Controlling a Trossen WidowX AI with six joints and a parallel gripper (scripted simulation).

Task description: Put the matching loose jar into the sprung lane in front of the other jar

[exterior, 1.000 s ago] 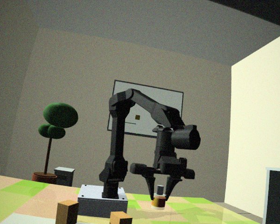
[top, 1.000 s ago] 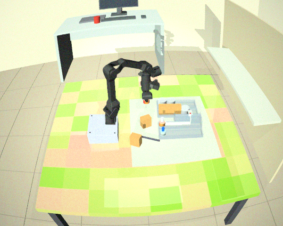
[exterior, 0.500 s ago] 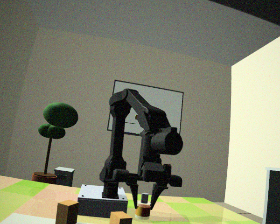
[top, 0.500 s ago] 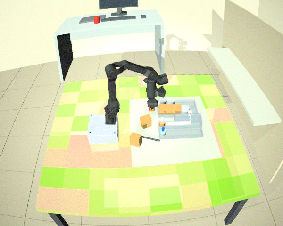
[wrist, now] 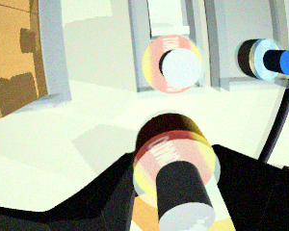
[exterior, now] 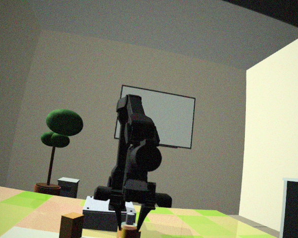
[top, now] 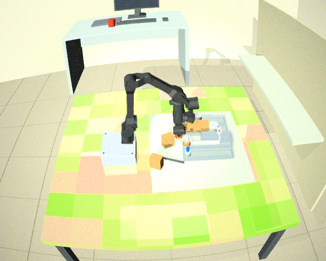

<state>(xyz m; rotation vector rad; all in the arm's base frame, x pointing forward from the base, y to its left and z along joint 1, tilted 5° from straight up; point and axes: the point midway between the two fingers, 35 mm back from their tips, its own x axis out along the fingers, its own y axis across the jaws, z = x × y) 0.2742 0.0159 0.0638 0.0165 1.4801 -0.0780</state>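
Now: the thin dark rod 11 cm to the right of my gripper tip, 7 cm below it and 5 cm behind it. Round my gripper tip: grey lane fixture (19 cm ahead, 6 cm below, 1 cm to the left).
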